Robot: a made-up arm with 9 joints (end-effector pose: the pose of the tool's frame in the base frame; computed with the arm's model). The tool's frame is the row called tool.
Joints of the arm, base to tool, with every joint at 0 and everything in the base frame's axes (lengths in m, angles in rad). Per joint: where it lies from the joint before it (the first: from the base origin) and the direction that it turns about. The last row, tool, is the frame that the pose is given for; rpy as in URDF.
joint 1: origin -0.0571 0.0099 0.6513 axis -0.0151 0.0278 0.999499
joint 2: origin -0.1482 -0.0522 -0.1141 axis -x
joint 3: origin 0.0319 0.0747 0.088 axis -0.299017 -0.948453 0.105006
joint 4: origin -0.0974 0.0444 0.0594 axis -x
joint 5: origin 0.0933 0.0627 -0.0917 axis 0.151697 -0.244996 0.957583
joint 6: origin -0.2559 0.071 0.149 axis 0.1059 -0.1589 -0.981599
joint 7: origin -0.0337 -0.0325 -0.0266 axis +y
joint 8: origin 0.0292 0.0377 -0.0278 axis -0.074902 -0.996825 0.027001
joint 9: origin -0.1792 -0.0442 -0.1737 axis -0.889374 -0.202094 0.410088
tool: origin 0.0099 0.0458 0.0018 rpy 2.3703 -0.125 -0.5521
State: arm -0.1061 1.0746 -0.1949 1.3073 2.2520 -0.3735 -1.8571 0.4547 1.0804
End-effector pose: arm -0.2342 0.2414 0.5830 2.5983 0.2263 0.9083
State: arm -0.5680 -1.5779 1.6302 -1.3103 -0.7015 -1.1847 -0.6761 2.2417 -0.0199
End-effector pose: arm -0.6038 0.1517 0.7754 1.7617 0.5661 -1.0475
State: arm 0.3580 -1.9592 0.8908 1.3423 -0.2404 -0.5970 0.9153 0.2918 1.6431
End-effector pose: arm -0.5774 0.0387 0.6709 1.4971 0.5411 0.4135
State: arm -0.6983 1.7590 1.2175 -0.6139 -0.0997 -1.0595 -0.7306 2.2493 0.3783
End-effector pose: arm -0.4489 0.2633 0.1774 -1.7098 -0.4312 -1.7374
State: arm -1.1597 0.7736 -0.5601 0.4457 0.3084 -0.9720 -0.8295 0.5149 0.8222
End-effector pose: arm -0.0955 0.4151 0.4043 1.6203 -0.4845 0.4988
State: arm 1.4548 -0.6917 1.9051 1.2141 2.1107 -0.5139 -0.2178 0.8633 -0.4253
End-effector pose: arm 0.2105 -0.2403 0.6278 0.6520 2.0874 1.8956
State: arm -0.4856 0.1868 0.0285 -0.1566 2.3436 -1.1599 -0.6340 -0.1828 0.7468
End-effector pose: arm 0.0683 -0.0078 0.3547 -0.5053 -1.5582 -2.1909
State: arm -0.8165 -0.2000 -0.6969 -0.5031 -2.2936 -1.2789 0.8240 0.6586 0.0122
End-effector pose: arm 0.2748 0.1147 0.9318 -0.9733 0.5774 2.3139
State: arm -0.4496 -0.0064 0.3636 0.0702 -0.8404 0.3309 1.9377 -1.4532 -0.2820
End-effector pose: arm -0.1115 0.3537 0.7685 -0.2491 -0.6402 2.1143
